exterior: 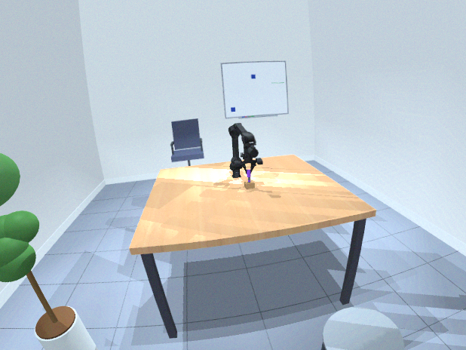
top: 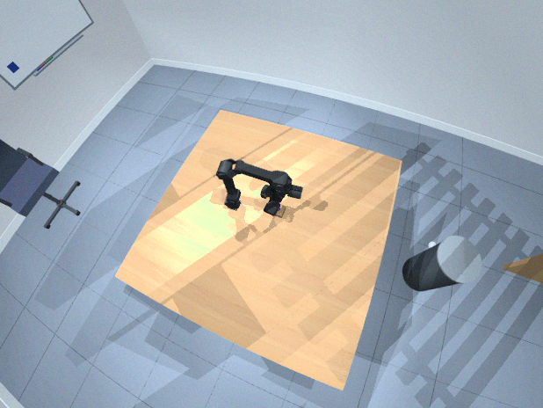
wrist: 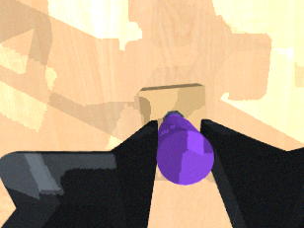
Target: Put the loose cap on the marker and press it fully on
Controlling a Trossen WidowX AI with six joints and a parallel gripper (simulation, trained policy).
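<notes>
Now: gripper tip 1 cm short of the purple cap. Also, from my gripper tip: holder block: 1 cm ahead, 8 cm below.
</notes>
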